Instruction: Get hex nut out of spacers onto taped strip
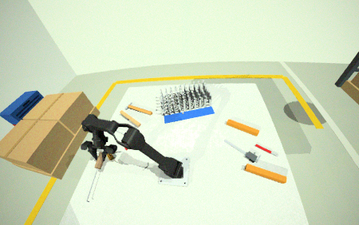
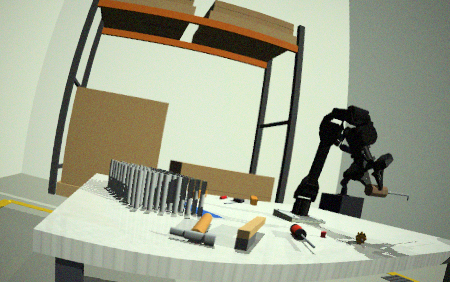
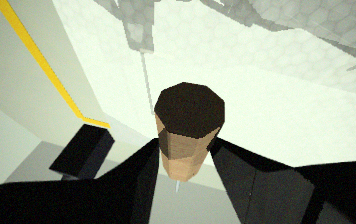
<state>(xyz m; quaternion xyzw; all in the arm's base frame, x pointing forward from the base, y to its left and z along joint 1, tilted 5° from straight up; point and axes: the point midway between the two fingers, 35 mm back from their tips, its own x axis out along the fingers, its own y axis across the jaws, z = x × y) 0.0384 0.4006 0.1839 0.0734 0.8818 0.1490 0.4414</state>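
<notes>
Now: the tool with thin metal rod 11 cm behind my gripper tip and 1 cm below it. From my gripper tip the other things lie so: tiny red piece: 16 cm ahead, 15 cm below, 5 cm to the right; red screwdriver: 98 cm to the right, 15 cm below, 8 cm ahead; blue taped strip: 49 cm to the right, 44 cm ahead, 15 cm below.
</notes>
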